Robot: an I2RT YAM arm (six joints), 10 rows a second.
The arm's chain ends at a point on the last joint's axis. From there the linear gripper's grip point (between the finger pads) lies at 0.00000 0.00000 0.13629 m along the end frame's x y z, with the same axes.
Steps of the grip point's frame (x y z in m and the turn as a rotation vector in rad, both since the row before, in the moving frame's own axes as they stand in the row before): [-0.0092, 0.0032, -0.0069, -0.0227, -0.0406, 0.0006]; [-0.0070, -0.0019, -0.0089, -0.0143, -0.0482, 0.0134]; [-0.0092, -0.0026, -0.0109, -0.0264, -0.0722, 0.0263]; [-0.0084, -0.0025, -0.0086, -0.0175, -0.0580, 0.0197]
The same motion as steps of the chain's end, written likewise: [-0.0037, 0.0001, -0.0068, -0.0227, -0.0406, 0.0006]; [-0.0004, -0.0038, -0.0087, -0.0143, -0.0482, 0.0134]; [0.0007, -0.0061, -0.0105, -0.0264, -0.0722, 0.0263]; [-0.0005, -0.0048, -0.0083, -0.0175, -0.0580, 0.0197]
